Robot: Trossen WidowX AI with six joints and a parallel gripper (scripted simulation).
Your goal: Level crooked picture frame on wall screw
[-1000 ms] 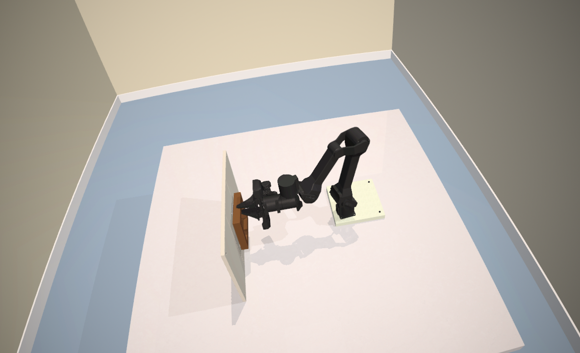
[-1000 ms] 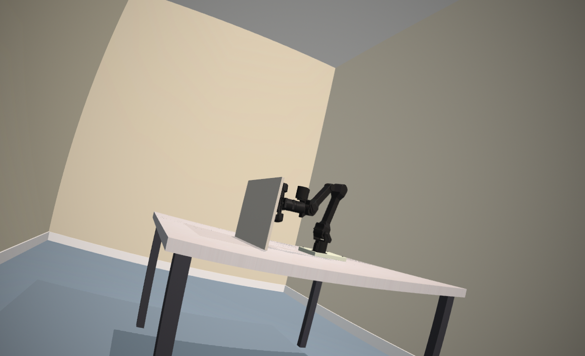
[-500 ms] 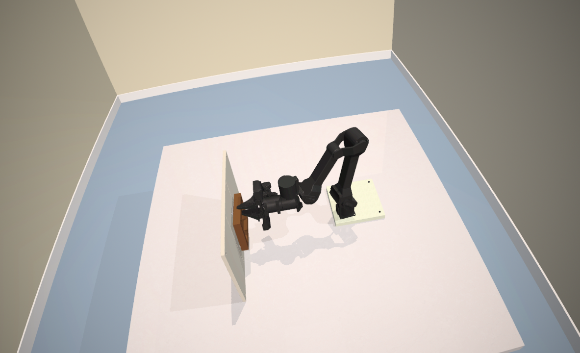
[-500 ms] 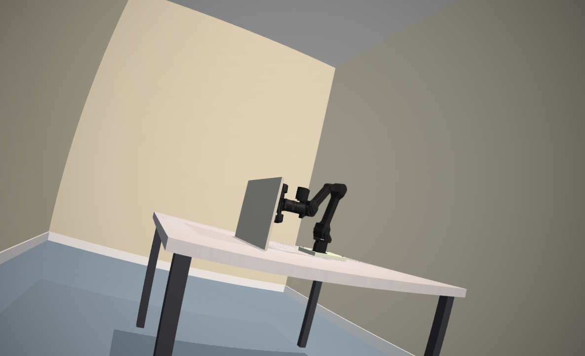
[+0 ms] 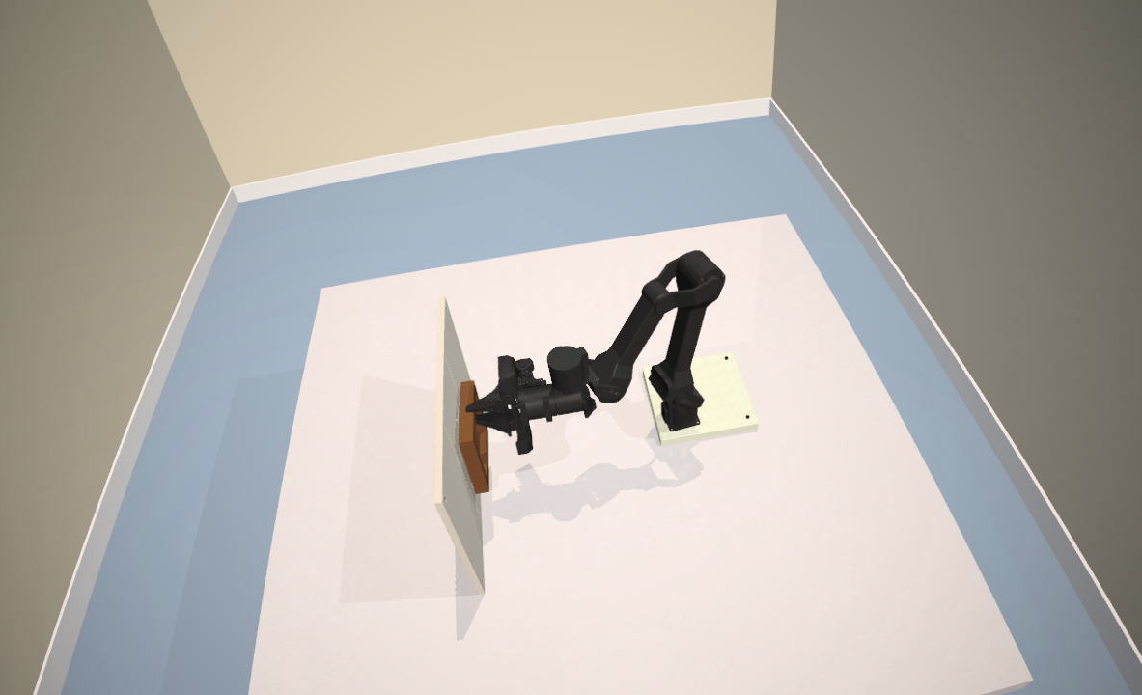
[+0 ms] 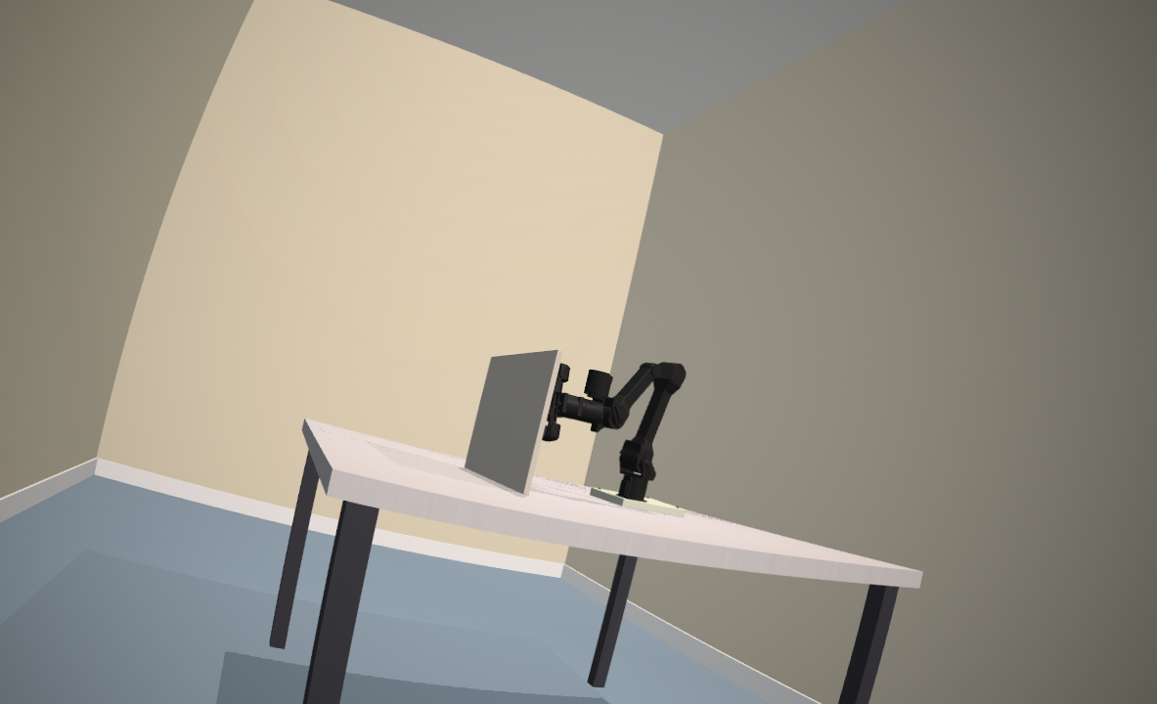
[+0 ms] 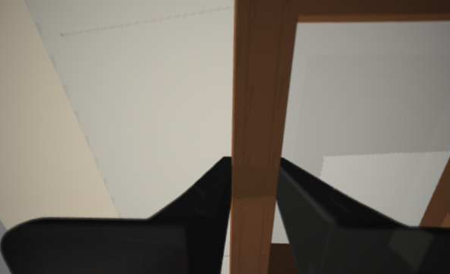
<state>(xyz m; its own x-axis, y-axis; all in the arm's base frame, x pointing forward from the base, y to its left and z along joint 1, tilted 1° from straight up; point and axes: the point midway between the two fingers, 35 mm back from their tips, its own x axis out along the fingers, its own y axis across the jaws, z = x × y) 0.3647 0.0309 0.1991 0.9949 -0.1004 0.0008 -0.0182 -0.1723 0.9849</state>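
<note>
Now: gripper tip 5 cm above the picture frame, 1 cm to the right of it and 1 cm short of it. Also, from my gripper tip: grey panel 6 cm below, 2 cm ahead, 1 cm to the left.
</note>
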